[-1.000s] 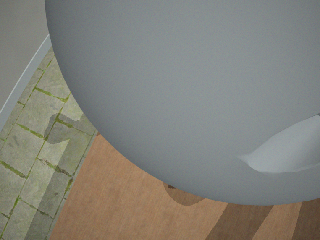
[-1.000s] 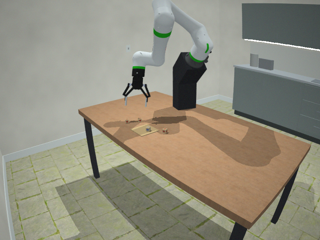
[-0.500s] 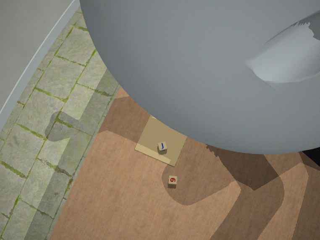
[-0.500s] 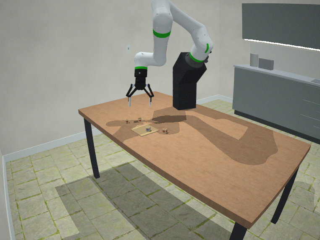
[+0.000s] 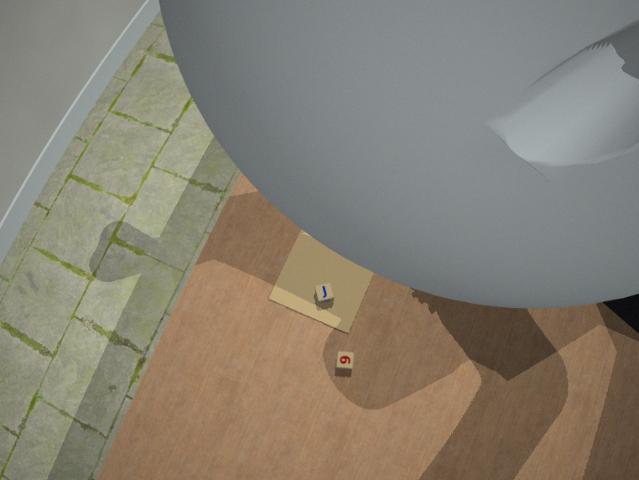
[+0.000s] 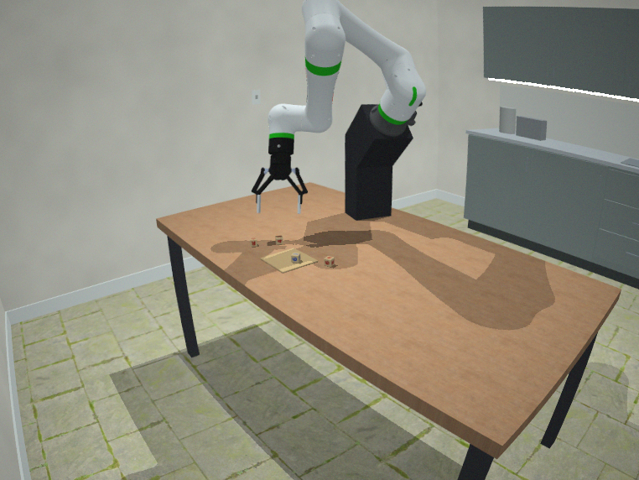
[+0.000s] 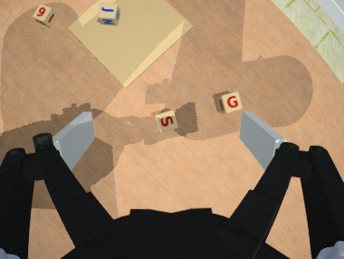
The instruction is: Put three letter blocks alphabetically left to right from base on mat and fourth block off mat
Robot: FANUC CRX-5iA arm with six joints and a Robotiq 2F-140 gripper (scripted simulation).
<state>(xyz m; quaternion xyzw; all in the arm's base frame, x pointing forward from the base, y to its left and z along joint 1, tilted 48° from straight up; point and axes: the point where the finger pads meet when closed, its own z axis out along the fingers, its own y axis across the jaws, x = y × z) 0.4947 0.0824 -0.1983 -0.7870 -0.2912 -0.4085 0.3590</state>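
My gripper is now 180 mm to the right of the blue j block, 100 mm above it and 40 mm short of it. Round my hand: tan mat 160 mm to the left, 120 mm below, 50 mm ahead; then red g block 110 mm below, 90 mm ahead, 30 mm to the right; then red s block 110 mm below, 10 mm to the left, 10 mm ahead.
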